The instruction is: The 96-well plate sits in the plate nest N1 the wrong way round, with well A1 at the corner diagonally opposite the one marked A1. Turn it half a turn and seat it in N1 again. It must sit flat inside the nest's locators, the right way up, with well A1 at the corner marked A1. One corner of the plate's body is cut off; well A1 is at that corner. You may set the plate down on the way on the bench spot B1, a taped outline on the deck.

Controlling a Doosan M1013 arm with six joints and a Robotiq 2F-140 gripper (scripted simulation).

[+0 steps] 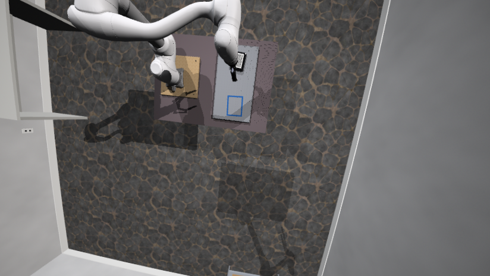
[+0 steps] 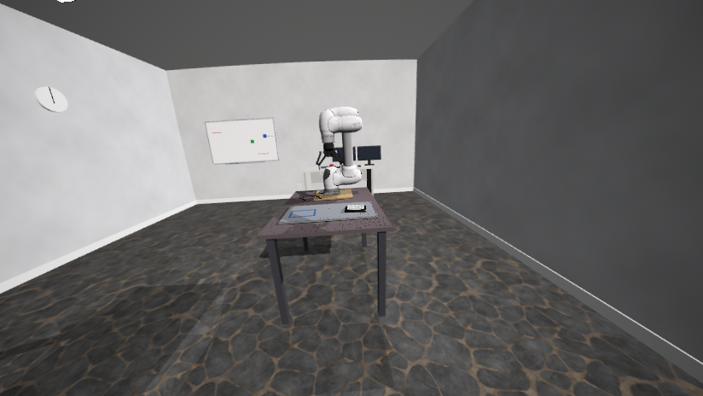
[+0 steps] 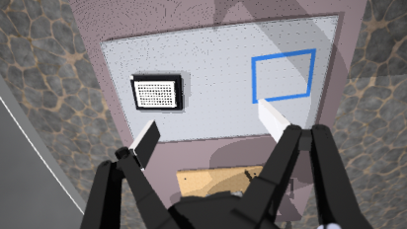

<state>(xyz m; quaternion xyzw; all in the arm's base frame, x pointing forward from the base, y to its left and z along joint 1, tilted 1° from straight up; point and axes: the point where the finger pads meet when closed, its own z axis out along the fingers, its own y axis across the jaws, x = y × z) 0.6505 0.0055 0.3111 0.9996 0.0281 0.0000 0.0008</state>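
My gripper is now 3 cm past the white 96-well plate, 17 cm to the right of it and 29 cm above it. Also, from my hand: small white corner mark: 4 cm ahead, 24 cm to the left, 30 cm below; black plate nest N1: 3 cm behind, 17 cm to the left, 30 cm below.
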